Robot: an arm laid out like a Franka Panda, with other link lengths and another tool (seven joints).
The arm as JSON. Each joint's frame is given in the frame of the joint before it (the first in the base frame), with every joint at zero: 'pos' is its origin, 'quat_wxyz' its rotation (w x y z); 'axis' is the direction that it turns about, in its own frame. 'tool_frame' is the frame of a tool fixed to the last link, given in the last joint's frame.
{
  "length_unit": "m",
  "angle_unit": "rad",
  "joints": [
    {
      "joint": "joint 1",
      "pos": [
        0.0,
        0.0,
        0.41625
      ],
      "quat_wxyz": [
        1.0,
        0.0,
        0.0,
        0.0
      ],
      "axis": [
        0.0,
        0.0,
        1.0
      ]
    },
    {
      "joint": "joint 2",
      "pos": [
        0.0,
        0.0,
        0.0
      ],
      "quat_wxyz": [
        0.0,
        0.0,
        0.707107,
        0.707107
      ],
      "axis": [
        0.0,
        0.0,
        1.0
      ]
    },
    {
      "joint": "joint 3",
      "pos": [
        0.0,
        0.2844,
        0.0
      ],
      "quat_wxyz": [
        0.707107,
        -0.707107,
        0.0,
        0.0
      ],
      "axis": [
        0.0,
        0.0,
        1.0
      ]
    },
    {
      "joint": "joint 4",
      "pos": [
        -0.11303,
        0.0,
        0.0
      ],
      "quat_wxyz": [
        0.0,
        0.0,
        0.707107,
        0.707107
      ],
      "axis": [
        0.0,
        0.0,
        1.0
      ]
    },
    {
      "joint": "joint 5",
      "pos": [
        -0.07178,
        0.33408,
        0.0
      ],
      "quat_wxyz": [
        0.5,
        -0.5,
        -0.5,
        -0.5
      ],
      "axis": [
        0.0,
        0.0,
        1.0
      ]
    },
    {
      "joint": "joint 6",
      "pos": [
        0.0,
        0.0,
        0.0
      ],
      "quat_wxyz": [
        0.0,
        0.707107,
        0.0,
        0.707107
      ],
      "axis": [
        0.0,
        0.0,
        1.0
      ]
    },
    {
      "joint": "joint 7",
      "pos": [
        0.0,
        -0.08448,
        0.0
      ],
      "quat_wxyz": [
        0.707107,
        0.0,
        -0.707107,
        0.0
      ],
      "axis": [
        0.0,
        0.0,
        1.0
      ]
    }
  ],
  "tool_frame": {
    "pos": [
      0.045,
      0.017,
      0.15
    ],
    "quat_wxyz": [
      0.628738,
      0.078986,
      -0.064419,
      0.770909
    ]
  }
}
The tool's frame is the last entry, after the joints.
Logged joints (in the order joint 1, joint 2, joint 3, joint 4, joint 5, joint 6, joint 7), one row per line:
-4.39, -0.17, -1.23, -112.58, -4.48, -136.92, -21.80
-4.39, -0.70, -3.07, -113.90, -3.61, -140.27, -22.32
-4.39, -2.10, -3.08, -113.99, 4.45, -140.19, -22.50
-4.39, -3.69, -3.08, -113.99, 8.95, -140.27, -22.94
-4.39, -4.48, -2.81, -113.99, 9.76, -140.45, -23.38
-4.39, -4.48, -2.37, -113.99, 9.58, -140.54, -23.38
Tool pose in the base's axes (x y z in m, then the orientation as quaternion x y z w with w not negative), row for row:
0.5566, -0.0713, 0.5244, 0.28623, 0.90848, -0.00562, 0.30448
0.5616, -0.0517, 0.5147, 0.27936, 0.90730, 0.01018, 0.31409
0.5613, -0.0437, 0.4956, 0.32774, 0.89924, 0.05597, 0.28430
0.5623, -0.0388, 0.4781, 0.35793, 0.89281, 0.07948, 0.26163
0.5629, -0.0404, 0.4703, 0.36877, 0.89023, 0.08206, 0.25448
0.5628, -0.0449, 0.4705, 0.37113, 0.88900, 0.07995, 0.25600
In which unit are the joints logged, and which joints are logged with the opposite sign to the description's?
The joints are logged in degrees. Opposite sign: joint 2, joint 3, joint 6, joint 7.
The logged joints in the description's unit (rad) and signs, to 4 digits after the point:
-0.0766, 0.0030, 0.0215, -1.9649, -0.0782, 2.3897, 0.3805
-0.0766, 0.0122, 0.0536, -1.9879, -0.0630, 2.4482, 0.3896
-0.0766, 0.0367, 0.0538, -1.9895, 0.0777, 2.4468, 0.3927
-0.0766, 0.0644, 0.0538, -1.9895, 0.1562, 2.4482, 0.4004
-0.0766, 0.0782, 0.0490, -1.9895, 0.1703, 2.4513, 0.4081
-0.0766, 0.0782, 0.0414, -1.9895, 0.1672, 2.4529, 0.4081

